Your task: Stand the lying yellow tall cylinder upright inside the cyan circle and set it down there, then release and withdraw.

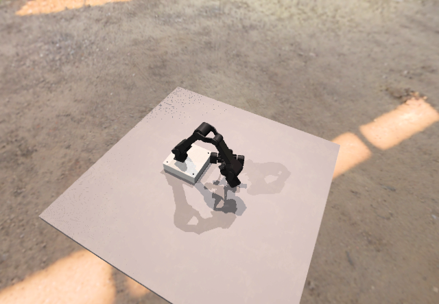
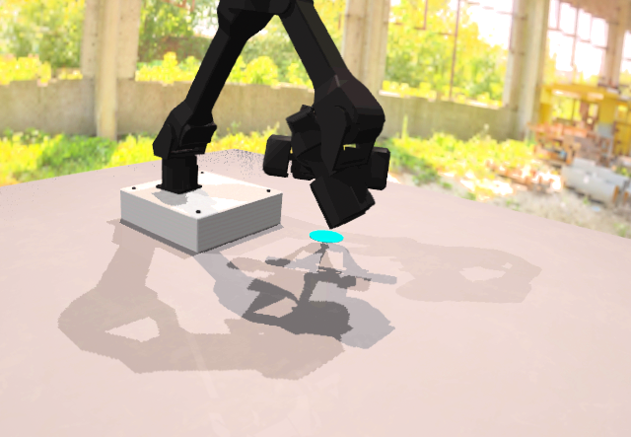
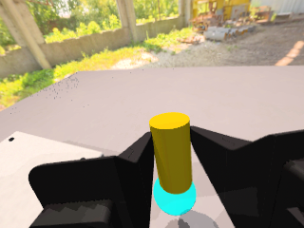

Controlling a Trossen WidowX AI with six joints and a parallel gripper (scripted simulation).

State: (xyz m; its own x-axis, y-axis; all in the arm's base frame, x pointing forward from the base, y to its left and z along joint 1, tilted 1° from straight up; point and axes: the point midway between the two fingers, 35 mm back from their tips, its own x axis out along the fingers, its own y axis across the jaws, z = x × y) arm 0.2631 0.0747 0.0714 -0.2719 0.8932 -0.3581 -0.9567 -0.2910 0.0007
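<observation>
The cyan circle is 120 mm below my gripper tip. From my gripper tip the other things lie so: yellow tall cylinder (20 mm below).
</observation>
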